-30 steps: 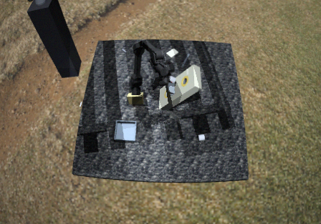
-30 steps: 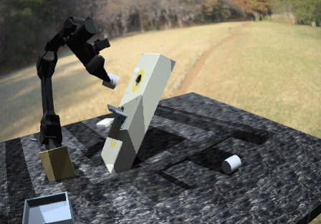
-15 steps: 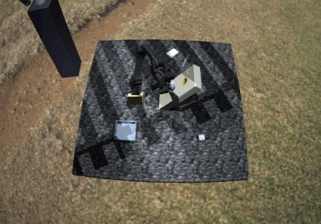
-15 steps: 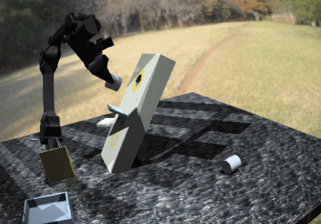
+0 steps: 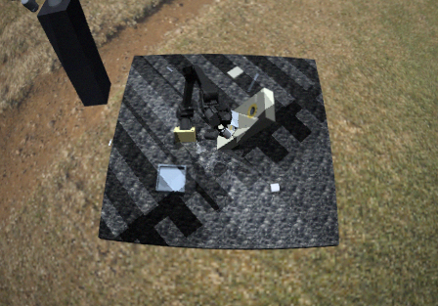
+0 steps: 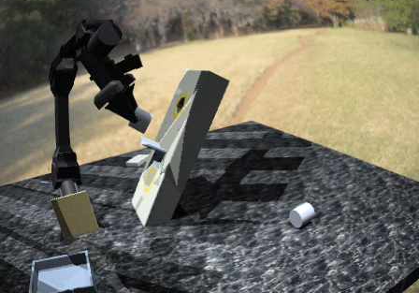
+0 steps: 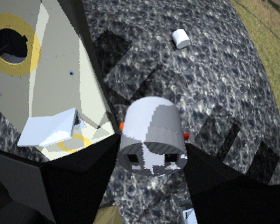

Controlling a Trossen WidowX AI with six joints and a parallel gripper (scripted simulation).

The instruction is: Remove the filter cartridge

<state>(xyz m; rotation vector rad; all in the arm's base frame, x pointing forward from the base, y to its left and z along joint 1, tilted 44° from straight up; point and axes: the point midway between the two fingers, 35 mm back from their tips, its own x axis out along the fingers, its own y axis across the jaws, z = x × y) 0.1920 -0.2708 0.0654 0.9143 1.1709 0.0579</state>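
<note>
The light-blue tray is 290 mm behind my gripper tip, 120 mm to the right of it and 260 mm below it. Also, from my gripper tip: cream service panel: 110 mm ahead, 130 mm to the left, 100 mm below; round filter cartridge: right at my gripper tip; flat white block: 100 mm ahead, 600 mm to the left, 260 mm below.
</note>
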